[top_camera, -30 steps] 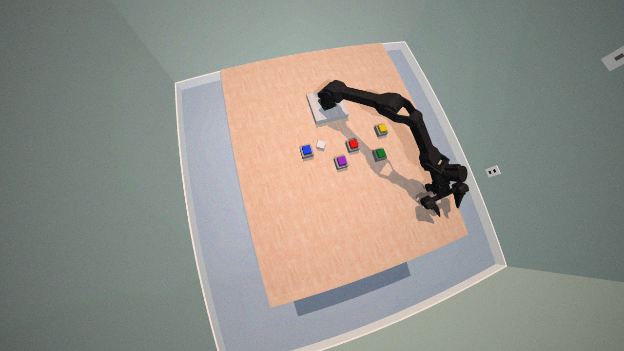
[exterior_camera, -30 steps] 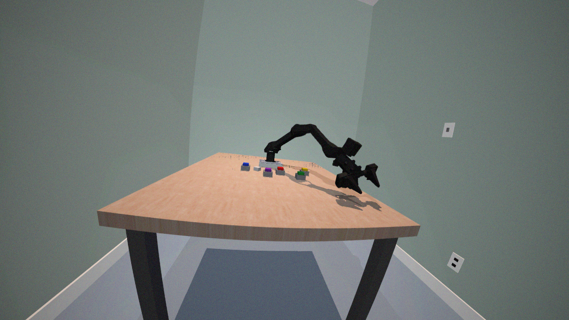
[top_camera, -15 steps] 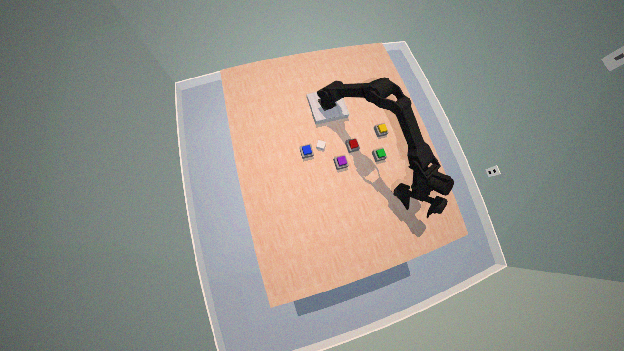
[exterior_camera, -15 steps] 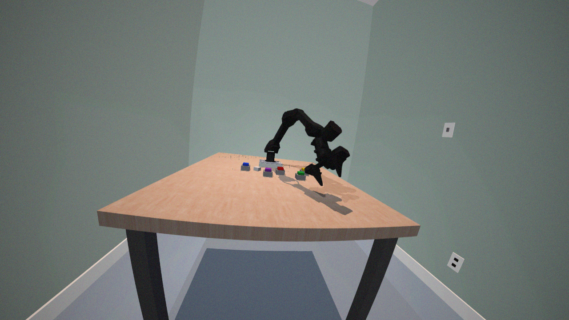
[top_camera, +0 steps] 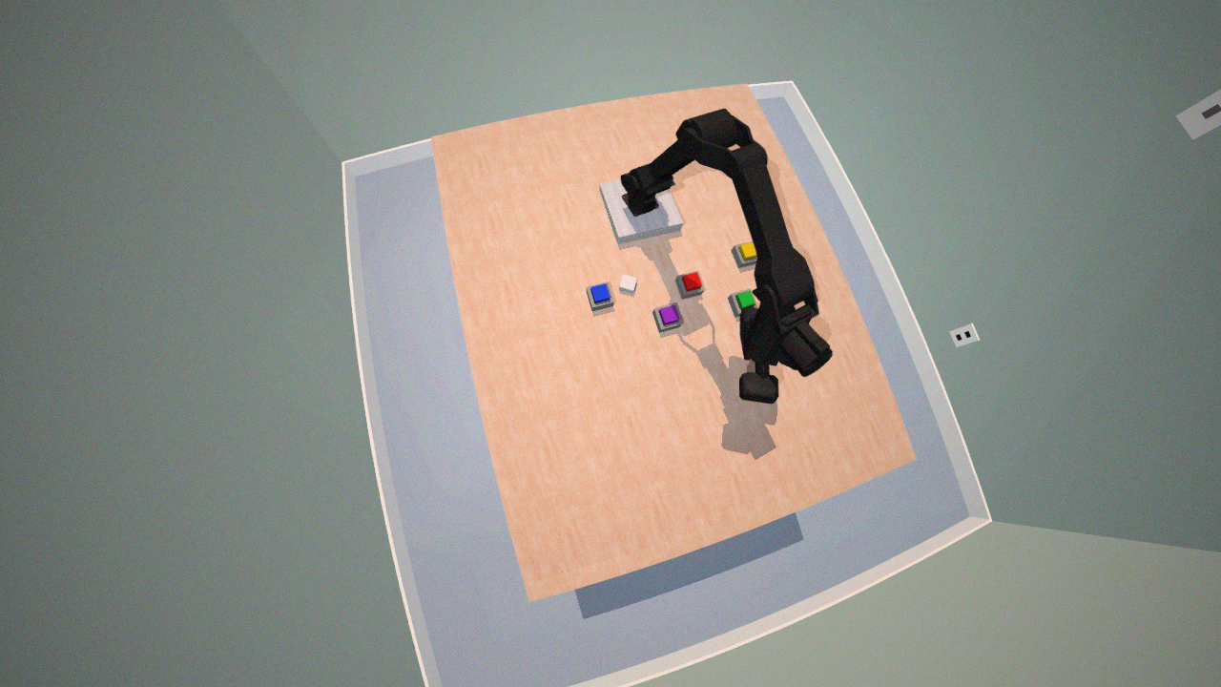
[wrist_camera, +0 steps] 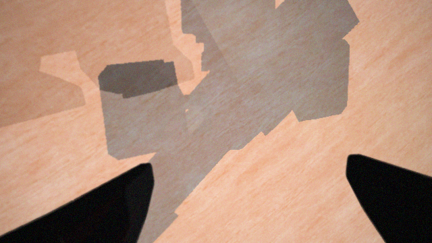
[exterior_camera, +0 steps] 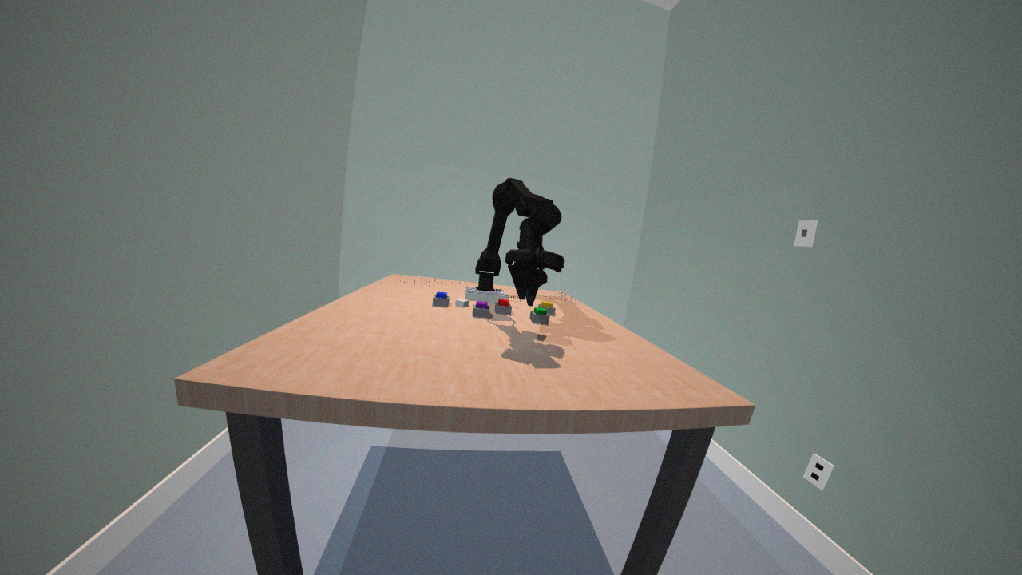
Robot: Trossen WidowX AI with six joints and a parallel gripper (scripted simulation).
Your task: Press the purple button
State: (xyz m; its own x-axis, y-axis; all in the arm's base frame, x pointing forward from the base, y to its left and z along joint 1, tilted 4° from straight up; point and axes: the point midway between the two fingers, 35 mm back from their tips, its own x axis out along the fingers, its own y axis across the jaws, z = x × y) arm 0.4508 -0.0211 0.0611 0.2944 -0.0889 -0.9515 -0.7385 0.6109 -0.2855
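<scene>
My gripper tip is 19 cm past the purple button, 6 cm to the left of it and 6 cm above it. Also, from my gripper tip: yellow button 24 cm behind, 19 cm to the left, 6 cm below; then red button 23 cm behind, 6 cm below, 3 cm to the left; then green button 14 cm behind, 12 cm to the left, 6 cm below.
</scene>
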